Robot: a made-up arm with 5 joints.
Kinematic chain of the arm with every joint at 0, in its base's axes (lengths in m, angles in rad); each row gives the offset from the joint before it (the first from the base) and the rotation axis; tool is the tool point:
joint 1: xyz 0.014 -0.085 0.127 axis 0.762 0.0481 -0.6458
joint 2: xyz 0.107 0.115 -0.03 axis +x
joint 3: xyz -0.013 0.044 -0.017 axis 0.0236 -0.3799 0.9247
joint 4: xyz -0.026 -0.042 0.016 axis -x
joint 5: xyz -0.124 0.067 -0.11 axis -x
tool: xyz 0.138 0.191 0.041
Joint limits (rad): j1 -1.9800..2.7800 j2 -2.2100..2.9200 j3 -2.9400..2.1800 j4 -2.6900..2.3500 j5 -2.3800..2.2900
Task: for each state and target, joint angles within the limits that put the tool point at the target. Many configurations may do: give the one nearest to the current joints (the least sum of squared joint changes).
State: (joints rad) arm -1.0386 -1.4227 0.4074 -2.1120 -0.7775
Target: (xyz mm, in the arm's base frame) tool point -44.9 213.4 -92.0
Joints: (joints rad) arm -0.9403 -1.8930 0.7577 -2.2739 -0.2647
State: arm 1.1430 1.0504 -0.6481 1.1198 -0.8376
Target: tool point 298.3 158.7 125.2
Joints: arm 1.0923 0.7509 0.0242 1.4309 -0.0671
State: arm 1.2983 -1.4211 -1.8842 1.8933 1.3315
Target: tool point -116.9 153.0 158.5
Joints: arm 1.1475 -1.5513 -1.5863 1.4867 1.0600
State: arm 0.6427 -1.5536 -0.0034 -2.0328 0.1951
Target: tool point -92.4 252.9 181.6
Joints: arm -0.1709 -0.8239 0.8908 -1.8363 0.7307
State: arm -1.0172 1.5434 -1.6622 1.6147 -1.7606
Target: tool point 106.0 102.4 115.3
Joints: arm -0.3501 1.5541 -1.6446 1.4363 -1.4913
